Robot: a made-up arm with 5 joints.
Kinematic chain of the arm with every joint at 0, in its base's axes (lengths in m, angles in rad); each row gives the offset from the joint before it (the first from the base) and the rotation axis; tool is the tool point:
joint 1: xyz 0 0 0.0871 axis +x
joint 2: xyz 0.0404 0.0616 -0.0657 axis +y
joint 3: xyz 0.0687 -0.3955 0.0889 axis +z
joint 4: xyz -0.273 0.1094 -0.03 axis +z
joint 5: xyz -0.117 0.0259 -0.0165 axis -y
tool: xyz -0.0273 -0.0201 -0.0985
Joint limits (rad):
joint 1: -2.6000..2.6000
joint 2: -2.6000..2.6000
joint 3: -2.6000..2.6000
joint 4: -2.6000..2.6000
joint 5: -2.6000..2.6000
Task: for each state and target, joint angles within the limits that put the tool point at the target. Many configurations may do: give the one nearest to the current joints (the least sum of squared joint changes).
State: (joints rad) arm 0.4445 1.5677 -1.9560 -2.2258 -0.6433
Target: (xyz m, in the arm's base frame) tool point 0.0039 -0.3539 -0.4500
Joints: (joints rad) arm 0.1915 1.6367 -2.4716 -1.9898 -0.7571
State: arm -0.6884 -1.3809 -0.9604 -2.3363 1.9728
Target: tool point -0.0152 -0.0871 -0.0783
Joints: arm 0.0829 -1.5592 -0.5405 -2.2964 1.9602
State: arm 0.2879 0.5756 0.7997 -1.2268 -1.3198
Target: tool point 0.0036 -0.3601 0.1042
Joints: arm 0.8021 1.2705 0.6750 -1.6358 -1.5170
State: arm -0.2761 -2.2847 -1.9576 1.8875 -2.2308
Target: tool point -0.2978 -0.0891 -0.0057
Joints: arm 0.6036 -2.6000 -2.5275 1.3041 -2.5756
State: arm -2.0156 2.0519 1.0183 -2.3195 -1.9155
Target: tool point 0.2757 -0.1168 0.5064
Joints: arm -1.3561 2.4570 1.3758 -2.2415 -2.1203
